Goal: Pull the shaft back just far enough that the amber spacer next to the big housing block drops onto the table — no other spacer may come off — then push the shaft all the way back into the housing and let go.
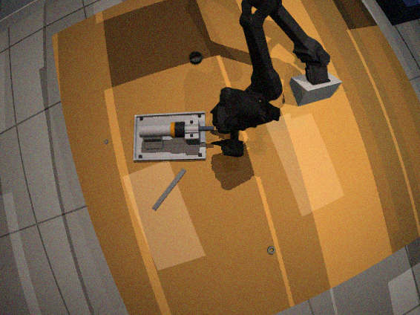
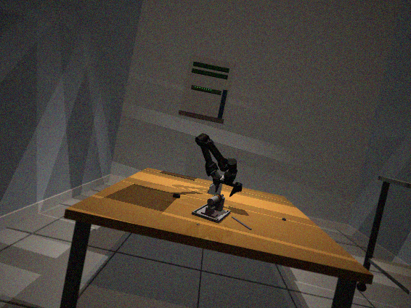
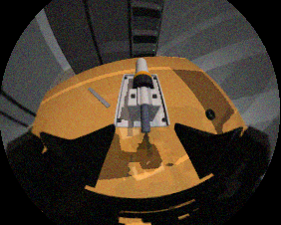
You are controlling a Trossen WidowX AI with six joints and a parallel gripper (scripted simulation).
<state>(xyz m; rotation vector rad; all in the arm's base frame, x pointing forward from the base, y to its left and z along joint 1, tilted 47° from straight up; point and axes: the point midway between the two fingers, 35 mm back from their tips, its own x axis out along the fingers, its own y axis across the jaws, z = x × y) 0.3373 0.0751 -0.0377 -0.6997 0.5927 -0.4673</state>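
The dark spacer is 80 mm ahead of my gripper tip, 20 mm to the right of it and 10 mm below it. Also, from my gripper tip: flat grey bar 170 mm ahead, 140 mm to the left, 80 mm below; grey shaft 90 mm ahead, 20 mm to the right, 10 mm below; amber spacer 110 mm ahead, 20 mm to the right, 10 mm below.
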